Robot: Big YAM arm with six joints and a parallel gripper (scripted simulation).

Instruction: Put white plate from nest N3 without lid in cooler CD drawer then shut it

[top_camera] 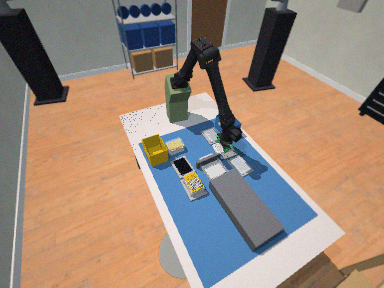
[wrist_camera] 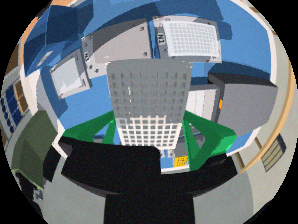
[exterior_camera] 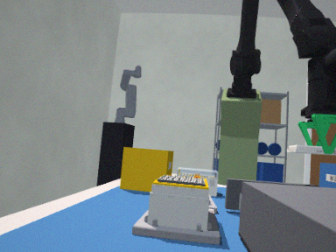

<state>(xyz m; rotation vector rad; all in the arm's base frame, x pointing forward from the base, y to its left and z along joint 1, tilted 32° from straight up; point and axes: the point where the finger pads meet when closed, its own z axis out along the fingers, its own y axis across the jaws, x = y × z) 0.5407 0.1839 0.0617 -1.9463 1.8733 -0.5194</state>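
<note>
The drawer is 120 mm ahead of my hand, 70 mm to the right of it and 120 mm below it. The rest, counted from my hand: grey cooler CD 250 mm ahead, 40 mm to the right, 110 mm below; then black plate 10 mm behind, 280 mm to the right, 130 mm below; then white plate right at my hand.
</note>
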